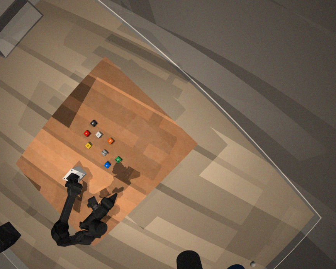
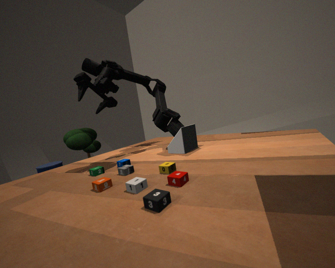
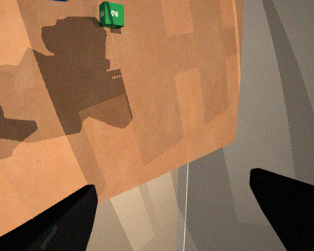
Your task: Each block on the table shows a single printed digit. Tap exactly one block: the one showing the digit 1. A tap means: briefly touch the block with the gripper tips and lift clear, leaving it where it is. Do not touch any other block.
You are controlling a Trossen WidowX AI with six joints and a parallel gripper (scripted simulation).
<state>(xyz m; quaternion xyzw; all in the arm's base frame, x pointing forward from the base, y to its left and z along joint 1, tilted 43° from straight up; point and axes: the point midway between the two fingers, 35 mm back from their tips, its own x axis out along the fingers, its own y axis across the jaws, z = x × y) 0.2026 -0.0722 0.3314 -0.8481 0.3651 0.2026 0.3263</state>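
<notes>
Now: gripper tip 37 cm to the right of the white block, 22 cm above it and 10 cm short of it. Also, from my gripper tip: grey 6 block (25 cm to the left, 22 cm below, 4 cm ahead); blue 7 block (22 cm below, 18 cm to the left); green 2 block (22 cm below, 15 cm to the left, 8 cm ahead).
</notes>
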